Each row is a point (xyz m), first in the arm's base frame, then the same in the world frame.
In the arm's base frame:
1: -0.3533 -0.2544 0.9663
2: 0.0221 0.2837 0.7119
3: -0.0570 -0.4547 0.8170
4: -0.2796 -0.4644 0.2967
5: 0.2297 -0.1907 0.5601
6: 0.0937 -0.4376 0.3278
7: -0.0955 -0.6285 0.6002
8: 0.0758 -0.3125 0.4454
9: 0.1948 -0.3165 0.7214
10: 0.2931 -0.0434 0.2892
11: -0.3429 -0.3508 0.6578
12: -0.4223 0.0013 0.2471
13: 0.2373 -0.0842 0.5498
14: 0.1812 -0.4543 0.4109
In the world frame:
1: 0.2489 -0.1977 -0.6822
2: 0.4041 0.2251 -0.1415
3: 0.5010 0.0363 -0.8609
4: 0.1098 0.4290 -0.9751
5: 0.6228 0.4045 -0.6011
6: 0.4577 0.5455 -0.8948
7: 0.4177 0.2065 -1.0677
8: 0.4619 0.4409 -0.7575
9: 0.6719 0.2322 -0.7057
10: 0.5560 0.6903 -0.4873
11: 0.1632 0.0821 -0.8199
12: -0.1214 0.4591 -0.5445
13: 0.6071 0.4258 -0.4971
14: 0.5709 0.5011 -0.8875

